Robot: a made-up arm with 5 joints.
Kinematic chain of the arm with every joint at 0, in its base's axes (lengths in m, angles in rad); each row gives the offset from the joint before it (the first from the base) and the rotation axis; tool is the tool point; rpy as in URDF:
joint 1: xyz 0 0 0.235 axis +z
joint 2: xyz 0 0 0 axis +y
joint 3: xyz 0.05 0 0.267 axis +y
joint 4: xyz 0.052 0 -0.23 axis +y
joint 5: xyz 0.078 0 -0.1 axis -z
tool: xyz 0 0 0 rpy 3.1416 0 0
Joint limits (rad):
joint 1: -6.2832..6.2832
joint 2: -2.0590..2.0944
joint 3: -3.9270..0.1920
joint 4: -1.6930..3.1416
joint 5: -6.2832..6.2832
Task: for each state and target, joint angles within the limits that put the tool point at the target. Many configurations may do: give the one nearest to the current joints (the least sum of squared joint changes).
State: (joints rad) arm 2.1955 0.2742 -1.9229 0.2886 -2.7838
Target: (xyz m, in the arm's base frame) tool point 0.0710 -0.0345 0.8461
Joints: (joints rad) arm 2.6893 -0.5516 -2.1989 0.1035 -2.7838
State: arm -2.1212 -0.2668 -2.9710 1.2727 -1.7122
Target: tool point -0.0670 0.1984 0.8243
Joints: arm -1.2451 -0.4824 -2.9694 0.8927 -1.7122
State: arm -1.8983 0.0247 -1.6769 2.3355 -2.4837
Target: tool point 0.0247 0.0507 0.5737
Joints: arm -2.0241 -0.9098 -1.8316 2.7010 -2.4837
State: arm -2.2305 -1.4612 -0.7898 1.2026 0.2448
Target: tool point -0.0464 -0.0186 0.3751
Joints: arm -2.7603 -1.5233 -0.3992 1.4242 0.2448
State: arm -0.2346 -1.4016 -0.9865 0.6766 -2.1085
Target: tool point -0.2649 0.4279 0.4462
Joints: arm -1.0165 -1.9853 -1.6536 0.4430 -2.1085
